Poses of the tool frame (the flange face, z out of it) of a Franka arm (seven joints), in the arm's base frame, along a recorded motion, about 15 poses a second.
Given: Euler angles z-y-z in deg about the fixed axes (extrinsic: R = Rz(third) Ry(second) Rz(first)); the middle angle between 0 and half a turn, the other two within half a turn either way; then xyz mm.
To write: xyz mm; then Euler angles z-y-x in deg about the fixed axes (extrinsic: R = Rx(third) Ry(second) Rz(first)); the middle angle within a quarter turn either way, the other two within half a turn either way. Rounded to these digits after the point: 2 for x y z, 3 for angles.
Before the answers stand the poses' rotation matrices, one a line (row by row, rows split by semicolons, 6 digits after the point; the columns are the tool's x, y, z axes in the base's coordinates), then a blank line. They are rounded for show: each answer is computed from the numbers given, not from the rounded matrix.
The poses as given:
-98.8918 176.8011 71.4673 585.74 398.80 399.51
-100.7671 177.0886 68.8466 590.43 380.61 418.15
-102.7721 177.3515 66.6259 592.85 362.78 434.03
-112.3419 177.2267 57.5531 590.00 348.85 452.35
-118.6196 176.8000 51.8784 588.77 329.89 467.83
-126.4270 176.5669 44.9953 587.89 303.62 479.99
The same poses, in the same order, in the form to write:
0.985800 -0.166983 0.017737; -0.167701 -0.984417 0.052909; 0.008625 -0.055132 -0.998442
0.983528 -0.179826 0.018329; -0.180509 -0.982432 0.047369; 0.009489 -0.049897 -0.998709
0.982835 -0.183572 0.018332; -0.184202 -0.981973 0.042416; 0.010215 -0.045065 -0.998932
0.984249 -0.174871 0.025959; -0.175828 -0.983574 0.040831; 0.018392 -0.044752 -0.998829
0.985819 -0.164237 0.034460; -0.165670 -0.985203 0.043915; 0.026738 -0.049001 -0.998441
0.988061 -0.148129 0.042347; -0.149904 -0.987794 0.042340; 0.035558 -0.048183 -0.998205

585.74 398.80 399.51 9.614 1.016 -176.967
590.43 380.61 418.15 10.361 1.050 -177.284
592.85 362.78 434.03 10.580 1.050 -177.569
590.00 348.85 452.35 10.075 1.488 -177.659
588.77 329.89 467.83 9.459 1.975 -177.482
587.89 303.62 479.99 8.526 2.427 -177.571

